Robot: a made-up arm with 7 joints. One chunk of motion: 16 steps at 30 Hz.
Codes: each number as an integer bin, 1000 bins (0 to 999) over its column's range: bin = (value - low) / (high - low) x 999, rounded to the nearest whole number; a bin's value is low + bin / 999 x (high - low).
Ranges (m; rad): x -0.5..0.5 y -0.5..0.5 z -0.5..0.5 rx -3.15..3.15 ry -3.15..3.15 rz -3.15..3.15
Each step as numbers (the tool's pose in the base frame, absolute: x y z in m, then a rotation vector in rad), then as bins.
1 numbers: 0.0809 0.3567 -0.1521 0.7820 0.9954 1.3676
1 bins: 580 856 348 624 657 716
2 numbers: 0.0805 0.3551 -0.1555 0.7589 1.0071 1.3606
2 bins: 580 854 344 620 659 715
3 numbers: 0.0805 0.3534 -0.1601 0.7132 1.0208 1.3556
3 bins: 580 853 340 613 661 714
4 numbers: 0.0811 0.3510 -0.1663 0.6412 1.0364 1.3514
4 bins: 581 850 333 601 664 714
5 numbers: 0.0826 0.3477 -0.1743 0.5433 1.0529 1.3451
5 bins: 582 847 325 586 666 713
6 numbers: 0.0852 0.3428 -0.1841 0.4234 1.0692 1.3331
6 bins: 585 842 316 567 669 711
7 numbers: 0.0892 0.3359 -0.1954 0.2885 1.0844 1.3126
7 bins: 589 835 304 545 671 708
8 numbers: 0.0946 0.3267 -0.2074 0.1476 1.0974 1.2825
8 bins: 594 826 292 523 674 703
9 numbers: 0.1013 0.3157 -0.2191 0.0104 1.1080 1.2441
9 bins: 601 815 281 501 675 697
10 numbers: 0.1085 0.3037 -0.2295 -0.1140 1.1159 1.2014
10 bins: 608 803 270 481 676 690
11 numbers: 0.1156 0.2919 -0.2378 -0.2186 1.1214 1.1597
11 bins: 615 791 262 465 677 683
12 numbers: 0.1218 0.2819 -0.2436 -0.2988 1.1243 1.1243
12 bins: 621 781 256 452 678 678
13 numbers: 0.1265 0.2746 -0.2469 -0.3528 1.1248 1.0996
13 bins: 626 774 253 444 678 674
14 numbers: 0.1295 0.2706 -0.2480 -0.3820 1.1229 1.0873
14 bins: 629 770 252 439 678 672
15 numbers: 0.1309 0.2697 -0.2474 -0.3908 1.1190 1.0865
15 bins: 630 769 252 438 677 672
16 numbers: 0.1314 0.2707 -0.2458 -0.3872 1.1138 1.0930
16 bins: 631 770 254 438 676 673
